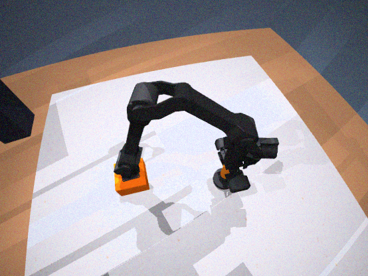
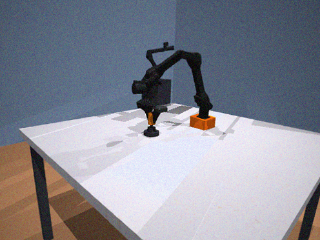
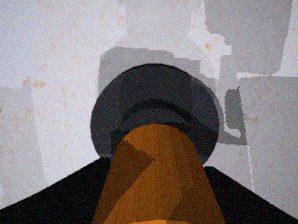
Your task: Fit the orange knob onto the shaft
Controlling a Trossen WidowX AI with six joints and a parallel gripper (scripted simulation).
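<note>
Right now my gripper tip is 2 cm below the orange knob. Round my gripper tip: dark round pedestal: 4 cm below.
</note>
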